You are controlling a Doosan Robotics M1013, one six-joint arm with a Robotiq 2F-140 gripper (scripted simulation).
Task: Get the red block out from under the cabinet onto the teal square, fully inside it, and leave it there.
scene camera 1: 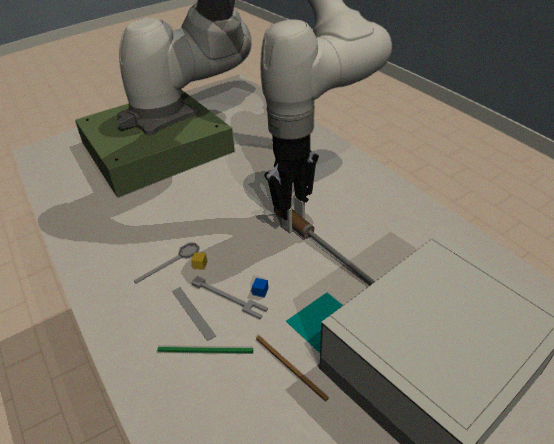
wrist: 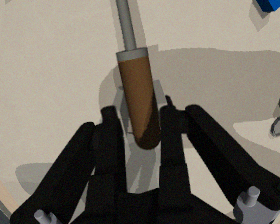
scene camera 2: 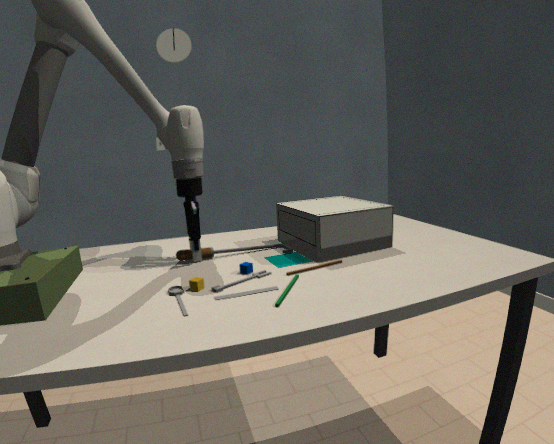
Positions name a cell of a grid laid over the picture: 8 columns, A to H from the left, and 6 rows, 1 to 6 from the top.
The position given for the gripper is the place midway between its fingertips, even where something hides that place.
In view: the gripper (scene camera 1: E4).
The gripper shows as well in the wrist view (wrist: E3) and in scene camera 2 (scene camera 2: C4).
